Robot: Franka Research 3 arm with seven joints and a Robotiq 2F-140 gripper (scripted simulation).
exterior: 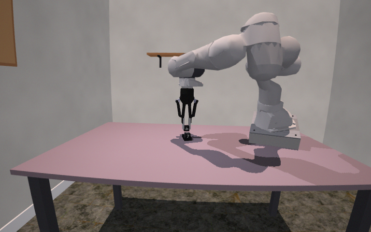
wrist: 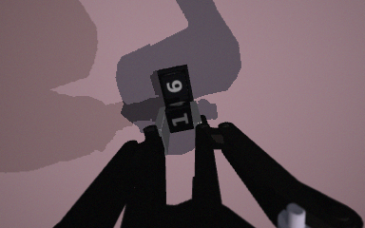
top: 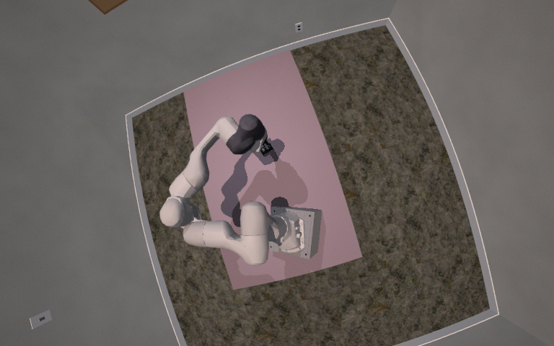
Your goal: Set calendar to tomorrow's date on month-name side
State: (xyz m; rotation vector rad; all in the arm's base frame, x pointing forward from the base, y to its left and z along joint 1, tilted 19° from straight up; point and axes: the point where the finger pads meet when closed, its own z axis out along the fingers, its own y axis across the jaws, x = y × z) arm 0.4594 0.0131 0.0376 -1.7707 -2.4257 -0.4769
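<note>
The black digit cube is 3 cm below my hand. From my hand the other things lie so: black calendar tray: 8 cm below, 2 cm to the left, 1 cm behind.
</note>
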